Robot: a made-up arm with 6 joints.
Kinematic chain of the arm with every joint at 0, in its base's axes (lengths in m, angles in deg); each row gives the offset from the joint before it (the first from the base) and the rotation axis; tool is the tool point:
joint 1: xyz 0 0 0.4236 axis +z
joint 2: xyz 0.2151 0 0 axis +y
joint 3: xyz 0 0 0.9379 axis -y
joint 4: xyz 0 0 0.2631 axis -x
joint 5: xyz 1.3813 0 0 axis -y
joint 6: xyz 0.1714 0 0 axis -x
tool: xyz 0 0 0
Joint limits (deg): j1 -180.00..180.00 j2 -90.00..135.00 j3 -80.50..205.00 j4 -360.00..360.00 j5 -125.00..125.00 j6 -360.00..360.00
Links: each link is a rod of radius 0.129 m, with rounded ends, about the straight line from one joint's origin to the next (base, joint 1, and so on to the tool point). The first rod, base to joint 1, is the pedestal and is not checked.
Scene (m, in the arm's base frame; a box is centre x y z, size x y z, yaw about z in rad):
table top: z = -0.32
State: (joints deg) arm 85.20 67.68 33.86 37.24 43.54 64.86
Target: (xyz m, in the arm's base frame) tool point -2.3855 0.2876 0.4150
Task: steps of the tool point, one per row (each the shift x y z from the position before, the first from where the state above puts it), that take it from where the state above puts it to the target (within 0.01 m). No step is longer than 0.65 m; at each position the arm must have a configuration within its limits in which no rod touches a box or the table.
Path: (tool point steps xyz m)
1: -0.6292 -0.0622 0.0312
2: -0.5887 -0.2163 0.0307
3: -0.5121 -0.3544 0.0298
4: -0.4029 -0.4673 0.0290
5: -0.2705 -0.5487 0.0286
6: -0.1228 -0.5928 0.0271

